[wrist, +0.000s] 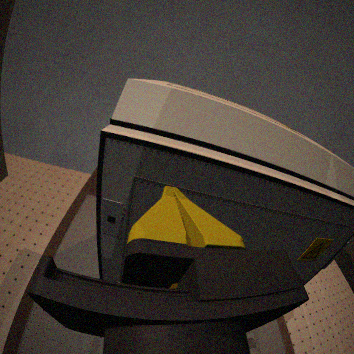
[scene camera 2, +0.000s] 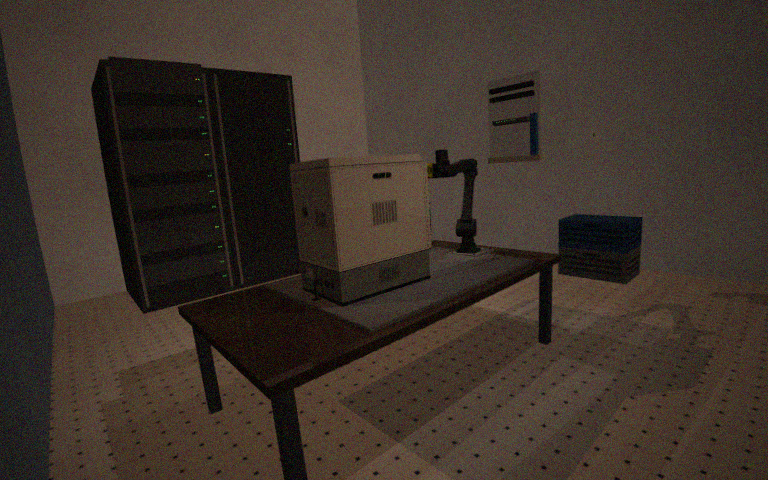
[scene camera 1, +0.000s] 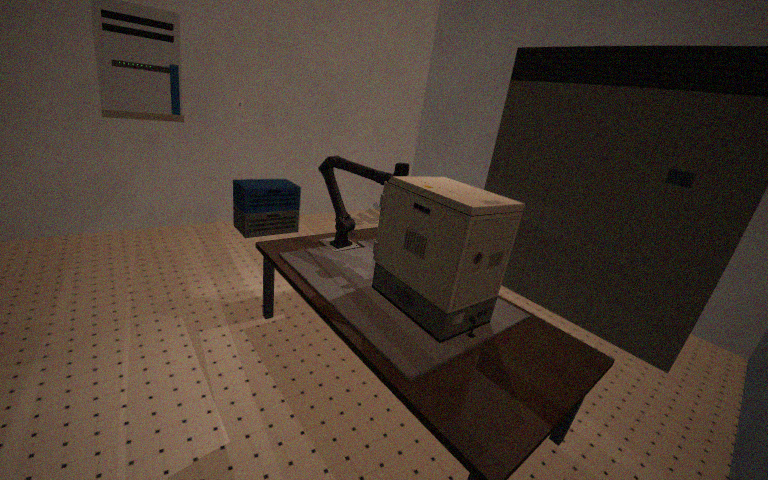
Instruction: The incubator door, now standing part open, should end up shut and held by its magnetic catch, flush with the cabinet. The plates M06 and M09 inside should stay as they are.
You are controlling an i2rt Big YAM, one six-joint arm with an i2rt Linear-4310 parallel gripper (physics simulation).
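Seen in the pictures: gripper, fingertip midpoint: (wrist: 167,190); arm's base, origin of the base link: (scene camera 2: 468,251) (scene camera 1: 340,244).
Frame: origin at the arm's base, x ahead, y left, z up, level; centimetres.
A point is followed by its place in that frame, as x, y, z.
Observation:
The beige incubator (scene camera 1: 449,238) @[88.1, -29.9, 41.3] (scene camera 2: 368,214) @[86.0, 3.2, 33.1] (wrist: 228,119) @[54.9, 0.4, 54.0] stands on the table with its front turned away from both scene cameras. I cannot tell whether the catch holds. My gripper (wrist: 167,190) @[52.8, 4.2, 48.0] (scene camera 2: 432,170) @[52.8, 4.2, 48.0] is shut on nothing. Its yellow fingertips are against the door's outer panel, near the free edge and high up. The arm's wrist (scene camera 1: 401,169) @[35.4, 3.1, 54.1] shows behind the cabinet's top corner. Plates M06 and M09 are hidden inside.
The table (scene camera 1: 525,381) @[126.8, -22.5, -1.2] (scene camera 2: 263,333) @[130.9, -7.8, -1.2] carries a grey mat (scene camera 1: 382,329) @[75.3, -43.1, 0.1] (scene camera 2: 449,281) @[56.0, 19.9, 0.1] under the incubator and the arm's base (scene camera 1: 341,240) @[2.9, -2.6, 4.1] (scene camera 2: 468,245) @[3.4, 1.9, 4.3]. A blue crate (scene camera 1: 267,206) (scene camera 2: 592,248) stands on the floor. A tall dark rack (scene camera 1: 563,190) (scene camera 2: 215,181) stands by the wall.

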